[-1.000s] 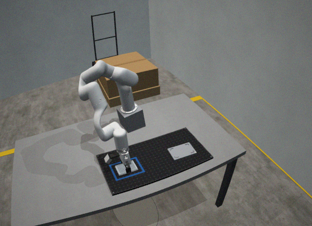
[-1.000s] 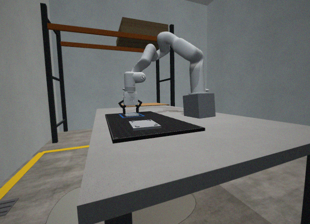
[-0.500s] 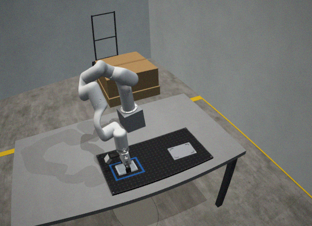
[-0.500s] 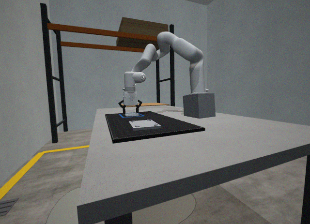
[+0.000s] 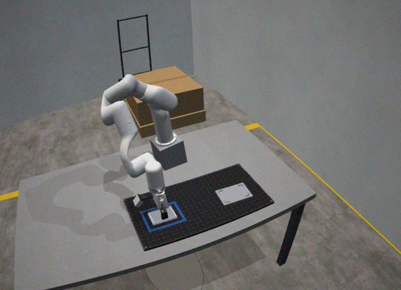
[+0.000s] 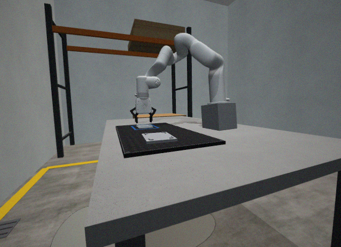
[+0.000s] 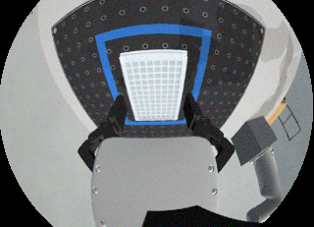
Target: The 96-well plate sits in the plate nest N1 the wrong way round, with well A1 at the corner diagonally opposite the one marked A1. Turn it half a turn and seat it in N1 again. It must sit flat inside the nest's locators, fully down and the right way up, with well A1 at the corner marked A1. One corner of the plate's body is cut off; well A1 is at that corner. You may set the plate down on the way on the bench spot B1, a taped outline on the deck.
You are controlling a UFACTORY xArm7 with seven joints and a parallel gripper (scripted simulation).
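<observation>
The white 96-well plate lies 30 mm below my hand. The rest, counted from my hand: plate nest N1: 90 mm ahead, 380 mm to the left, 30 mm below.
</observation>
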